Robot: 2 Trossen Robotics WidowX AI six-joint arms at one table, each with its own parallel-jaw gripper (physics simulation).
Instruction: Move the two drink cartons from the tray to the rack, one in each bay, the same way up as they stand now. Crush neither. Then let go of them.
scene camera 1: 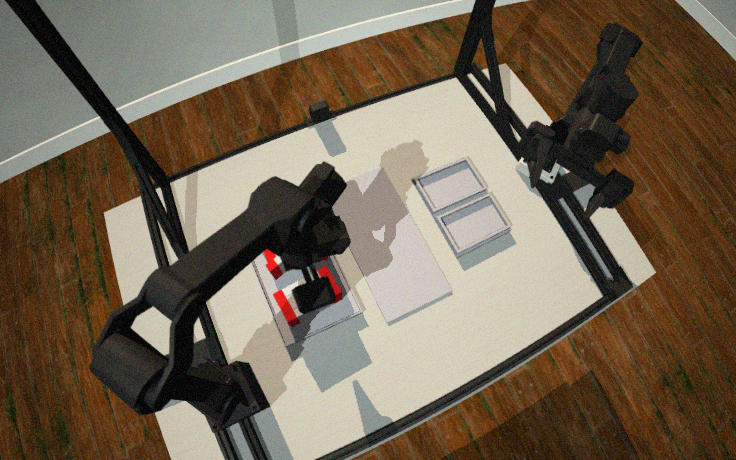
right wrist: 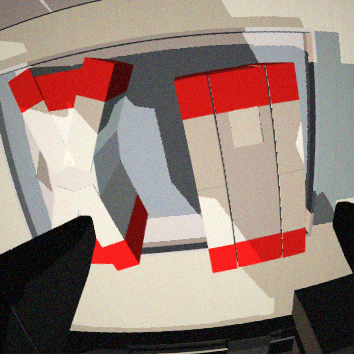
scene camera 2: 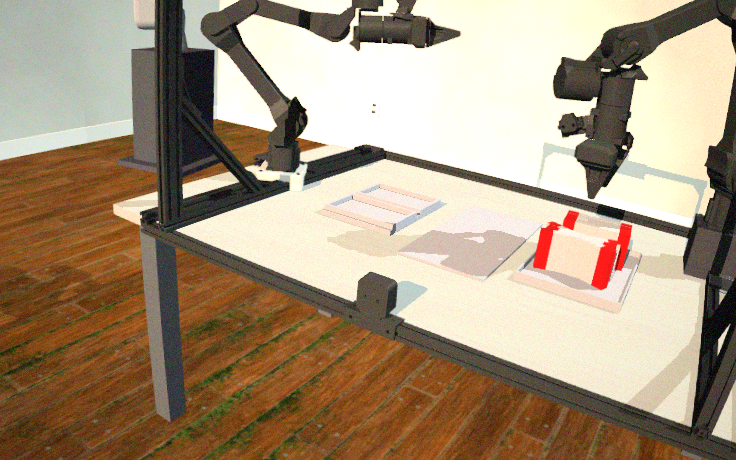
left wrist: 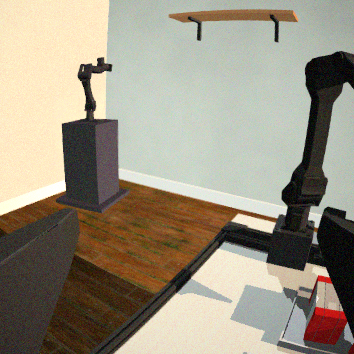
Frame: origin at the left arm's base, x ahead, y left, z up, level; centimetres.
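Seen in the pictures: left gripper, between the fingertips: (scene camera 1: 559,203) (scene camera 2: 457,32) (left wrist: 203,225); right gripper, between the fingertips: (scene camera 1: 303,270) (right wrist: 218,222) (scene camera 2: 597,192); left arm's base, origin of its link: (scene camera 2: 282,167); right arm's base, origin of its link: (scene camera 1: 224,396) (scene camera 2: 722,226) (left wrist: 294,224).
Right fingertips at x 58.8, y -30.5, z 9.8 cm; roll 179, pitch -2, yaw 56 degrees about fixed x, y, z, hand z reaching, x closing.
Note:
Offsets run from my right fingertips to a thing's top centre. "spot": to the spot under its first point.
Two red-and-white cartons stand in the tray @[dx -0.8, dy -3.2, dz -11.8 cm] (scene camera 1: 324,328) (scene camera 2: 564,293) (right wrist: 170,230). One carton @[dx -3.9, dy -6.3, dz -5.9 cm] (scene camera 1: 273,264) (scene camera 2: 572,254) (right wrist: 72,130) is pinched to a narrow waist, its red ends splayed. The other carton @[dx +2.3, dy +1.7, dz -6.0 cm] (scene camera 1: 286,307) (left wrist: 324,325) (right wrist: 245,175) looks boxy and uncrushed. The rack @[dx -35.8, dy +18.1, dz -11.4 cm] (scene camera 1: 462,200) (scene camera 2: 360,219) has two empty bays. My right gripper (scene camera 2: 594,195) (right wrist: 218,222) is open and empty above the tray, its fingertips clear of both cartons; its arm hides parts of them in scene camera 1. My left gripper (scene camera 1: 562,199) (scene camera 2: 459,33) (left wrist: 203,225) is open and empty, high beyond the rack.
A flat pale panel (scene camera 1: 412,282) (scene camera 2: 472,254) lies between the tray and the rack. A small dark block @[spot: dx -36.6, dy -23.5, dz -8.4 cm] (scene camera 1: 319,110) (scene camera 2: 375,294) stands on the table's edge rail. Dark frame posts rise at the table's sides.

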